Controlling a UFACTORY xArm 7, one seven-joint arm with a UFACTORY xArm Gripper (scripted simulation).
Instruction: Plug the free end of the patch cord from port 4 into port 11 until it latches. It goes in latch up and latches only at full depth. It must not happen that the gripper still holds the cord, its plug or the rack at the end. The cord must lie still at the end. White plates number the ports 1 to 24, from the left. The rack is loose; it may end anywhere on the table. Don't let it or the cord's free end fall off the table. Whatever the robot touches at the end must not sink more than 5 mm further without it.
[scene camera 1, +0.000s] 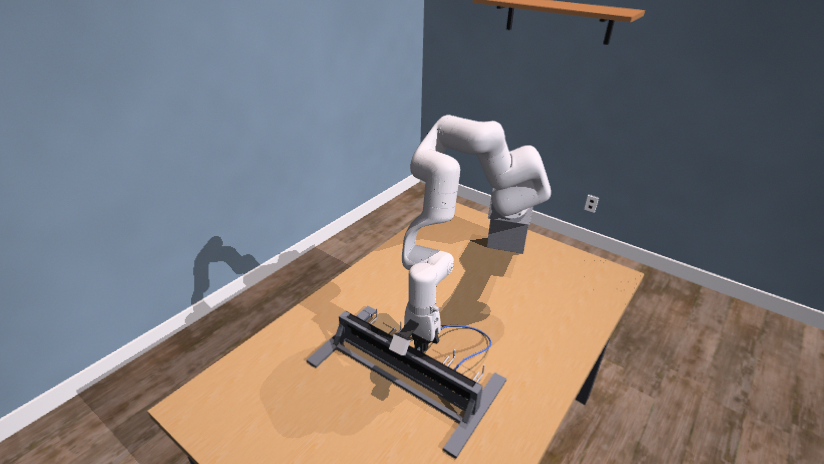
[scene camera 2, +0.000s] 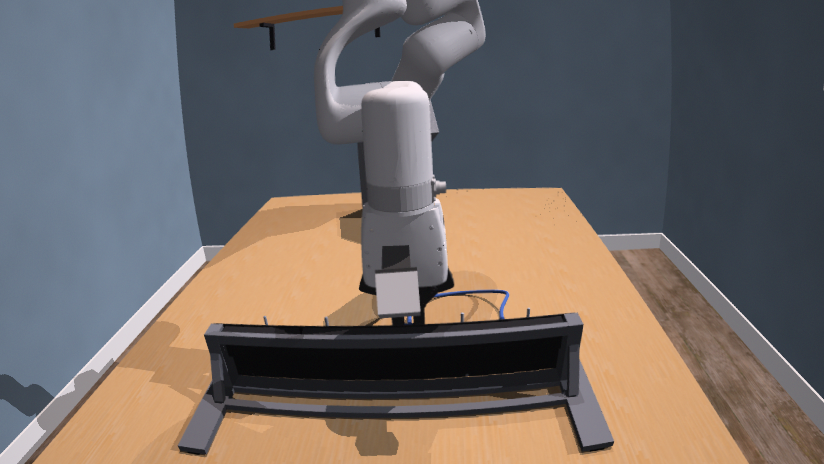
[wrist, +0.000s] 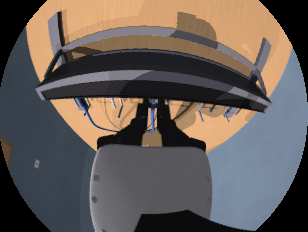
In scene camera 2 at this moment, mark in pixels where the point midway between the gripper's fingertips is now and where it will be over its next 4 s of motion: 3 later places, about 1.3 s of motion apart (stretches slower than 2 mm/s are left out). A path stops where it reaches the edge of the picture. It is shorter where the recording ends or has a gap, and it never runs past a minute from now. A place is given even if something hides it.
My gripper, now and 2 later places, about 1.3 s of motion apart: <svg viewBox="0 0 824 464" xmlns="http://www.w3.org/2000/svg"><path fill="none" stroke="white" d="M409 329L409 333L407 310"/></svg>
